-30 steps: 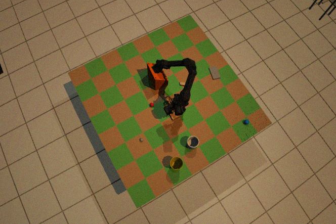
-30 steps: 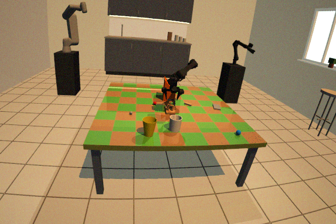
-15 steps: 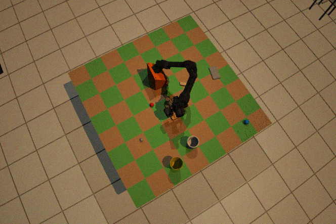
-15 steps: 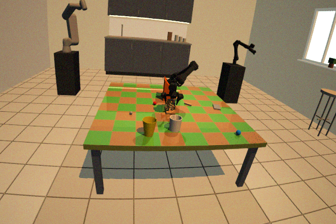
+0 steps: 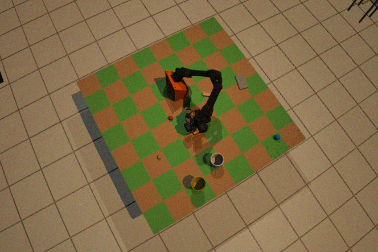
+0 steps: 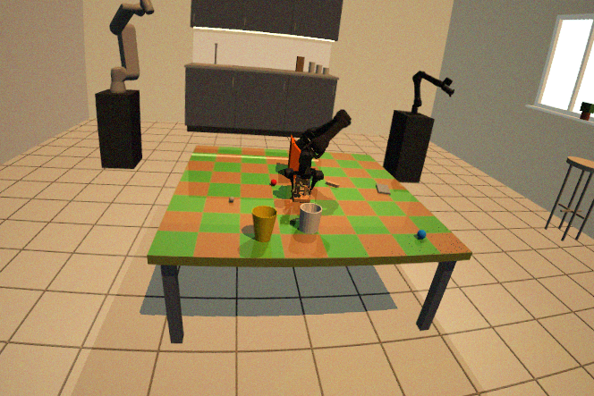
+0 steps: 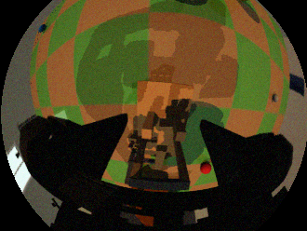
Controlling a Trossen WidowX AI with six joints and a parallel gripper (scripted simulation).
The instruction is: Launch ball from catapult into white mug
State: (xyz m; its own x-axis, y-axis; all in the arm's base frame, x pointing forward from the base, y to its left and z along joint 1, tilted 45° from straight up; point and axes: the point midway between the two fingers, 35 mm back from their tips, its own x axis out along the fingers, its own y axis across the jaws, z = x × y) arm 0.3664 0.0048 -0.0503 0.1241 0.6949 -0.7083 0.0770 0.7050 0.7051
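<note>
Right now my gripper tip is 16 cm past the red ball, 12 cm to the left of it and 4 cm above it. Round my gripper tip: white mug (28 cm ahead, 2 cm to the right, 2 cm below); then wooden catapult (7 cm behind, 3 cm to the left); then wooden block (22 cm to the left, 18 cm behind, 4 cm below).
</note>
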